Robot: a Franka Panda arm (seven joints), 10 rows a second.
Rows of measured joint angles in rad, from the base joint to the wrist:
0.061 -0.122 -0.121 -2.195 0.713 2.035 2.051
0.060 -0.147 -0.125 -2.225 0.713 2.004 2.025
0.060 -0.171 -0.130 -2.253 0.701 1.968 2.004
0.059 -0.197 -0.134 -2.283 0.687 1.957 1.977
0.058 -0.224 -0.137 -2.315 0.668 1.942 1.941
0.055 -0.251 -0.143 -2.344 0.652 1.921 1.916
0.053 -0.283 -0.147 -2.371 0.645 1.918 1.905
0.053 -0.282 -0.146 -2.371 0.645 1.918 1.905
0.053 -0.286 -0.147 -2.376 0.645 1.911 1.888
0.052 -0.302 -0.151 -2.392 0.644 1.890 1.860
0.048 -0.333 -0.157 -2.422 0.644 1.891 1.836
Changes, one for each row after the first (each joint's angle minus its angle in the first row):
-0.001 -0.025 -0.004 -0.030 0.000 -0.031 -0.026
-0.001 -0.049 -0.009 -0.058 -0.012 -0.067 -0.047
-0.002 -0.075 -0.013 -0.088 -0.026 -0.078 -0.074
-0.003 -0.102 -0.016 -0.120 -0.045 -0.093 -0.110
-0.006 -0.129 -0.022 -0.149 -0.061 -0.114 -0.135
-0.008 -0.161 -0.026 -0.176 -0.068 -0.117 -0.146
-0.008 -0.160 -0.025 -0.176 -0.068 -0.117 -0.146
-0.008 -0.164 -0.026 -0.181 -0.068 -0.124 -0.163
-0.009 -0.180 -0.030 -0.197 -0.069 -0.145 -0.191
-0.013 -0.211 -0.036 -0.227 -0.069 -0.144 -0.215

